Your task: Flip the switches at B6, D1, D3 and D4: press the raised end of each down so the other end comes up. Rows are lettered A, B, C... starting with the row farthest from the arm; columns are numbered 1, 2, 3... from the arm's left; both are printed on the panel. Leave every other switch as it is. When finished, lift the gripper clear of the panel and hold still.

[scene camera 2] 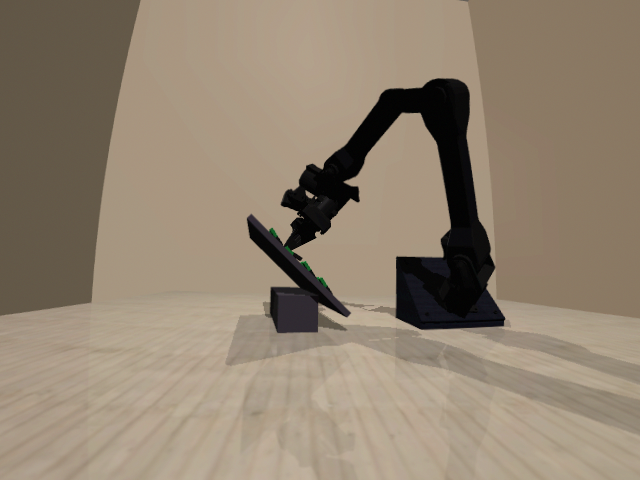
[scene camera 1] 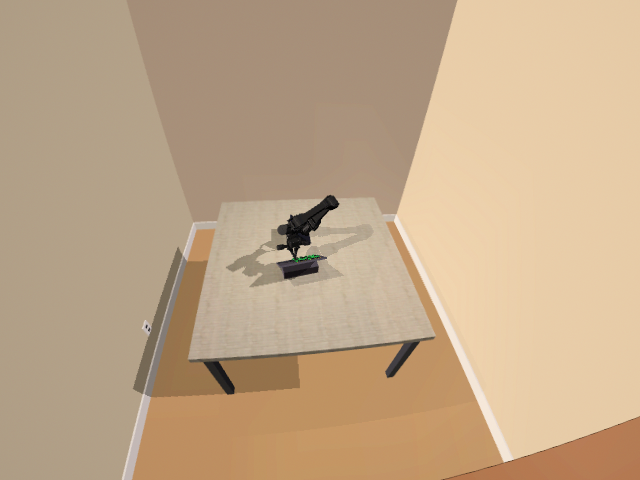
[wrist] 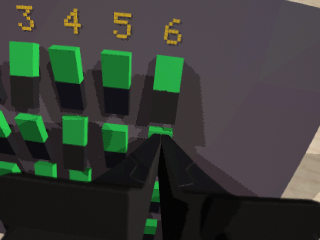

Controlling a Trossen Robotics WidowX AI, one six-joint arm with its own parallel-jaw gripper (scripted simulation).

I see my gripper (scene camera 2: 282, 252) and a rocker switch (wrist: 168, 71).
My gripper is seen too in the wrist view (wrist: 160, 141).
